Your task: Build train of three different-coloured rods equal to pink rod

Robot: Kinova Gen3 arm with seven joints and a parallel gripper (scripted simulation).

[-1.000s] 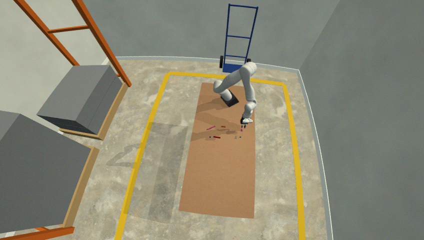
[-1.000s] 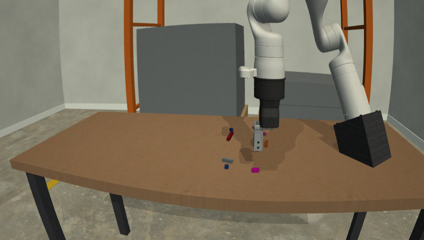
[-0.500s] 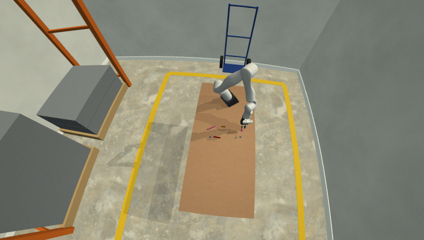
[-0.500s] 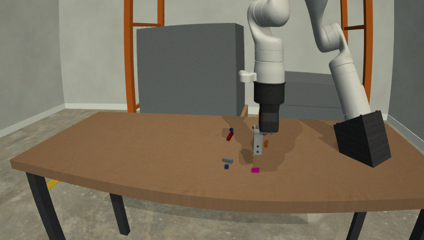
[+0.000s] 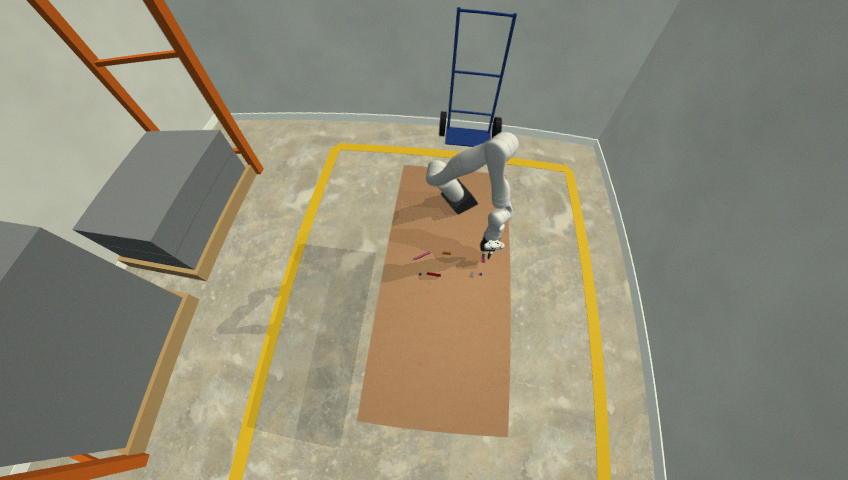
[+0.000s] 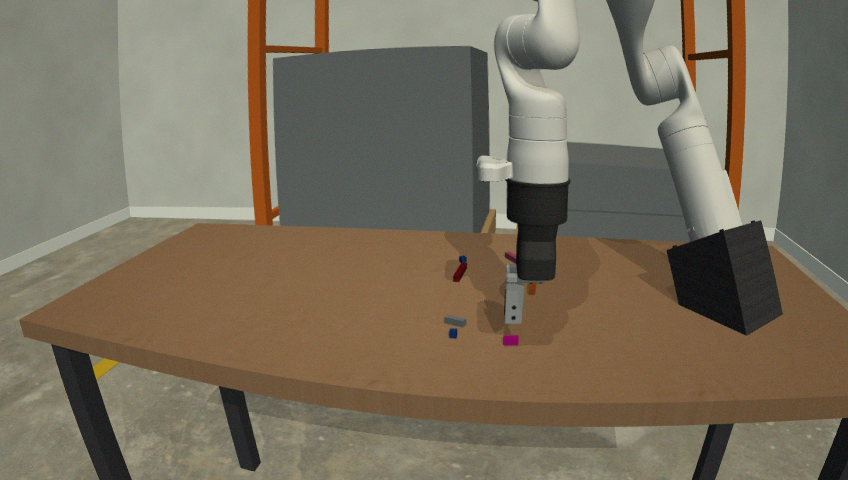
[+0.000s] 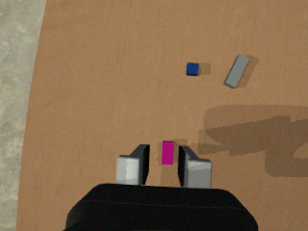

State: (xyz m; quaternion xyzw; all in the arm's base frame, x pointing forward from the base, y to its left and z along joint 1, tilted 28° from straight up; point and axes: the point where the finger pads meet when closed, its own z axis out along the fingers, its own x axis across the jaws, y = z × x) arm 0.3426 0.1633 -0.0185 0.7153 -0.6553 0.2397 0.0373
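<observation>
Right now the magenta rod is 5 cm below my hand. The rest, counted from my hand: red rod (26 cm to the right, 9 cm ahead, 5 cm below); grey rod (8 cm ahead, 6 cm to the right, 5 cm below); orange rod (19 cm to the right, 5 cm below, 3 cm behind).
</observation>
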